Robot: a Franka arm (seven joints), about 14 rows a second.
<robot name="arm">
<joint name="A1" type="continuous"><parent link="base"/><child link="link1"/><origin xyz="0 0 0.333" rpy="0 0 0"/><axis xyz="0 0 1"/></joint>
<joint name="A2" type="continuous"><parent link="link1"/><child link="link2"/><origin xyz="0 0 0" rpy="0 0 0"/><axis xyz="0 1 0"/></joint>
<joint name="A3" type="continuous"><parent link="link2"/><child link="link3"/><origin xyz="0 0 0.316" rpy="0 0 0"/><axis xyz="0 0 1"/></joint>
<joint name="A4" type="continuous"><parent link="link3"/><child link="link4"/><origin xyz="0.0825 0 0" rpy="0 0 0"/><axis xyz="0 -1 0"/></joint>
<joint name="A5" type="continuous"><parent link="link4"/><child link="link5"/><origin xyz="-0.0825 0 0.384" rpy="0 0 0"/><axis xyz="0 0 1"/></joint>
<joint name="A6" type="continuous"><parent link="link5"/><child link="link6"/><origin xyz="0 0 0" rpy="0 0 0"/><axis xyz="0 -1 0"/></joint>
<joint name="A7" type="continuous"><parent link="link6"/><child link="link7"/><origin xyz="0.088 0 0" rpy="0 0 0"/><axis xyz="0 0 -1"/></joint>
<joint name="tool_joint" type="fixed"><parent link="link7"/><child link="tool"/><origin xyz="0 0 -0.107" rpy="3.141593 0 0"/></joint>
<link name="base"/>
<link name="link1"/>
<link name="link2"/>
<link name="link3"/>
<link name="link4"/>
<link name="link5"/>
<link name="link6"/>
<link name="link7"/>
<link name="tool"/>
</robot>
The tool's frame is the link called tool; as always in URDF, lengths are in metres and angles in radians. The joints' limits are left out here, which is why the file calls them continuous.
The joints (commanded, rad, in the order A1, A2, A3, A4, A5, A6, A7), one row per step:
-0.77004 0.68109 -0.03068 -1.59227 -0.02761 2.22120 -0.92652
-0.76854 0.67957 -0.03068 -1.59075 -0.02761 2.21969 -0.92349
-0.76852 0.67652 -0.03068 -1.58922 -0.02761 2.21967 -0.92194
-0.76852 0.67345 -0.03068 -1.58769 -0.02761 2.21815 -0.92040
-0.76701 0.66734 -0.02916 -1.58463 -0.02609 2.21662 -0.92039
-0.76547 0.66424 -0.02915 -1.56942 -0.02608 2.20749 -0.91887
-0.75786 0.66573 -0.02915 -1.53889 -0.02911 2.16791 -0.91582
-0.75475 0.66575 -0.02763 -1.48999 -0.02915 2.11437 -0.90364
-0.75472 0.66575 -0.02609 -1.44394 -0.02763 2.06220 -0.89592
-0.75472 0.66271 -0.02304 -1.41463 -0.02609 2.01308 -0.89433
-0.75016 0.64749 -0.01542 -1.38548 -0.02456 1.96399 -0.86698
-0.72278 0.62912 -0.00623 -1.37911 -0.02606 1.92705 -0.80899
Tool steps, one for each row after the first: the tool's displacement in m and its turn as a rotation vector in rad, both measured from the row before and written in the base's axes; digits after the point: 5 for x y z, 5 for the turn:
0.00105 0.00042 0.00158 -0.00128 -0.00106 -0.00156
0.00055 -0.00051 0.00277 -0.00329 -0.00324 -0.00150
0.00041 -0.00040 0.00266 -0.00225 -0.00219 -0.00157
0.00236 0.00052 0.00542 -0.00386 -0.00696 0.00173
0.00335 -0.00173 0.00803 -0.00664 -0.00643 -0.00005
0.00653 0.00090 0.00906 0.00509 0.00963 0.00536
0.00718 -0.00259 0.01729 0.00257 0.00326 -0.00919
0.00471 -0.00310 0.01646 0.00483 0.00334 -0.00863
0.00230 0.00033 0.01148 0.01348 0.01017 -0.00140
0.00619 0.00479 0.02027 0.00540 0.00007 -0.01872
0.01468 0.02003 0.01311 0.00677 0.00802 -0.02343

